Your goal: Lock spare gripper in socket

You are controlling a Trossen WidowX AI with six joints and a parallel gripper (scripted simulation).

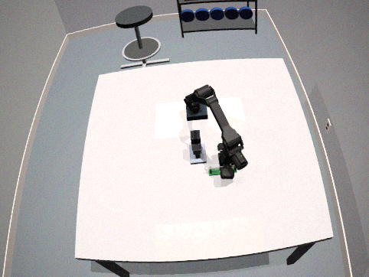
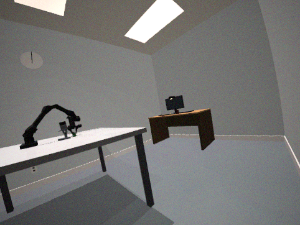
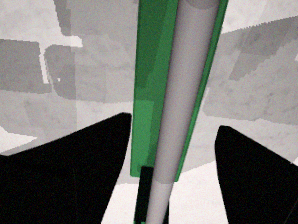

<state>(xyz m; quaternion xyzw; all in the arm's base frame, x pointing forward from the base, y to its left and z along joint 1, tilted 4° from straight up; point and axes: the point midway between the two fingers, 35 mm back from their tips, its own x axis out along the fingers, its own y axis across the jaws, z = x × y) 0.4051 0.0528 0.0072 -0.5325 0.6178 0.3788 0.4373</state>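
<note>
The green cradle is 1 cm to the left of my gripper tip. Round my gripper tip: spare gripper 12 cm behind, 10 cm above, 9 cm to the right; mount 13 cm behind, 9 cm to the right, 3 cm above.
</note>
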